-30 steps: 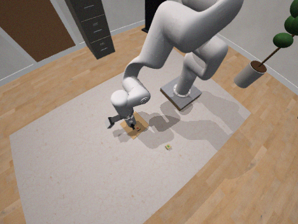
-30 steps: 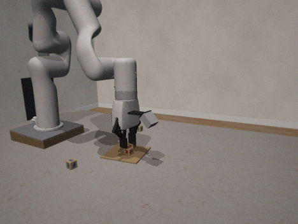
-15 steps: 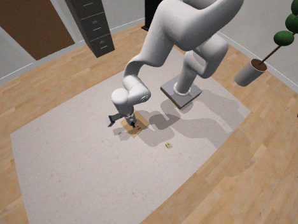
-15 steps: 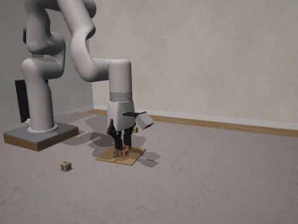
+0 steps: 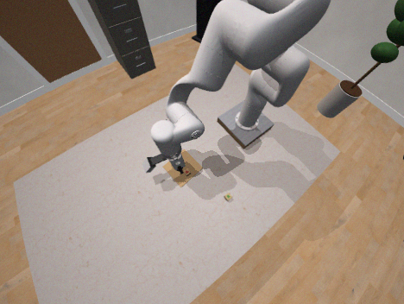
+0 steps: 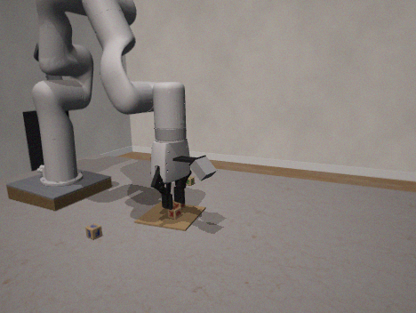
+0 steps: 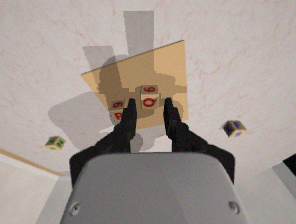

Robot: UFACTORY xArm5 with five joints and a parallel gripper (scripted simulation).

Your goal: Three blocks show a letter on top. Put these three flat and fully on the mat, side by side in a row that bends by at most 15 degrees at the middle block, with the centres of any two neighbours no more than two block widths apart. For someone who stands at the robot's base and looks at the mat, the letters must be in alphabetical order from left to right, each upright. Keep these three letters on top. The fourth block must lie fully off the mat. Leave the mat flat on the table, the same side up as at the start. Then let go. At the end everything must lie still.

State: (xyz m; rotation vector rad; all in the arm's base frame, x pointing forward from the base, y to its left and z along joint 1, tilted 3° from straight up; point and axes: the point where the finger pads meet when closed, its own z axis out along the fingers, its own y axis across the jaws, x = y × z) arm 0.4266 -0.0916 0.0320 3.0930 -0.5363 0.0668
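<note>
Right now my hand is 50 mm above the tan mat, 10 mm to the right of it and 10 mm past it. Also, from my hand: blue-lettered block: 140 mm to the right, 140 mm behind, 40 mm below.
</note>
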